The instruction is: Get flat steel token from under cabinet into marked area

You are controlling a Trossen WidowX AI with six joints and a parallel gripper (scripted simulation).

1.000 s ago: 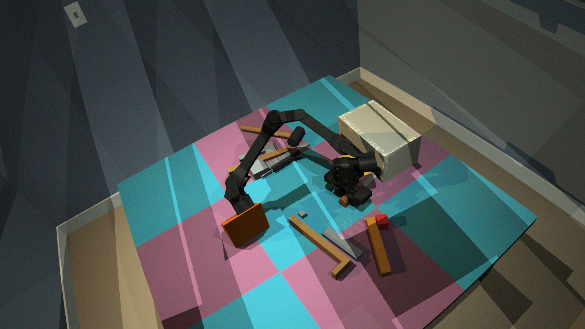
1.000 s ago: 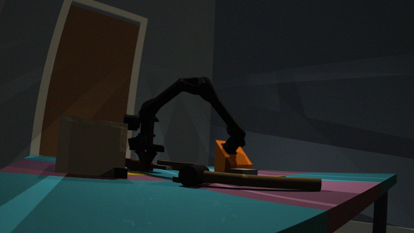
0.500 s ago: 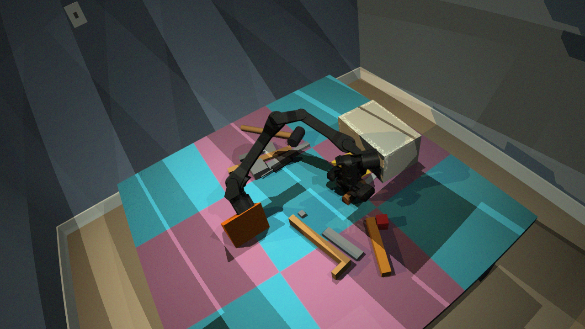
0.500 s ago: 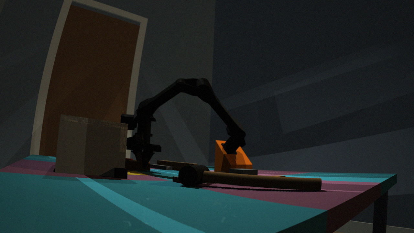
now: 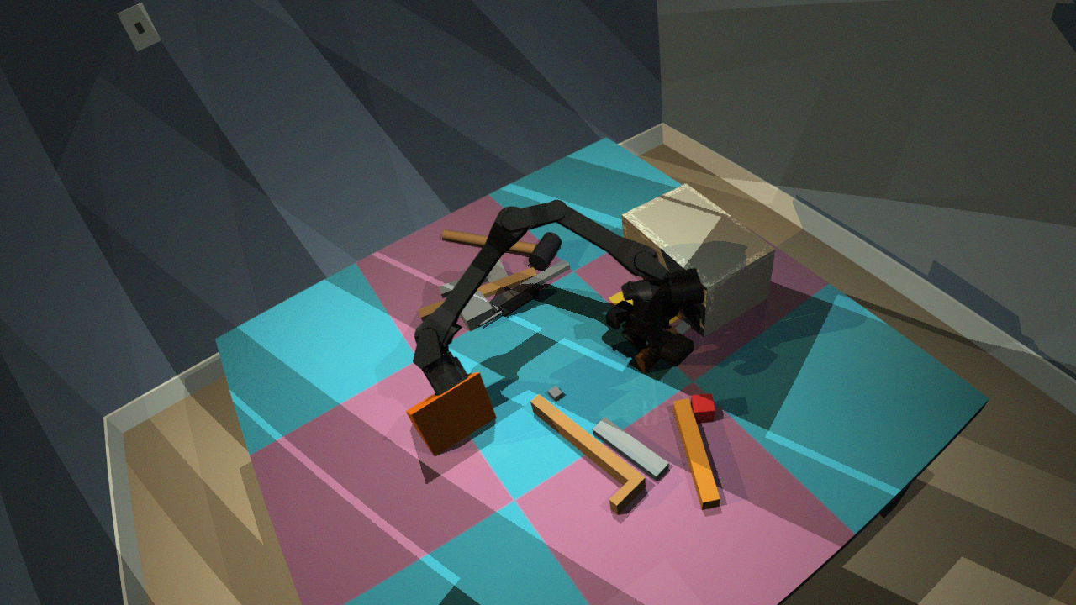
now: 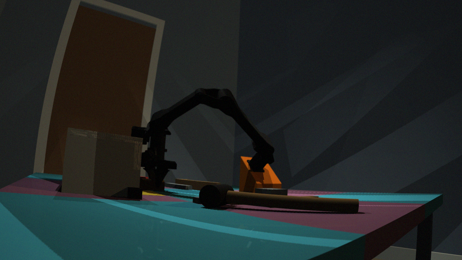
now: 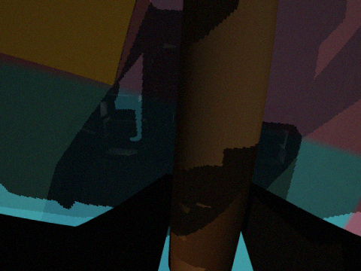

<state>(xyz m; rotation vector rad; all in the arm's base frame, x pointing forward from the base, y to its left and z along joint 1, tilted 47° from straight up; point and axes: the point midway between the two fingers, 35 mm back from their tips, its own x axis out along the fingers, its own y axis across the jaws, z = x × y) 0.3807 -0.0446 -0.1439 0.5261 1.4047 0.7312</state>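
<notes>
The small grey cube lies 200 mm behind my gripper tip and 60 mm to the left of it. Also, from my gripper tip: grey bar (170 mm behind, 140 mm to the right); flat grey piece (200 mm ahead, 80 mm to the left); red cube (170 mm to the right, 10 mm behind, 10 mm above).
</notes>
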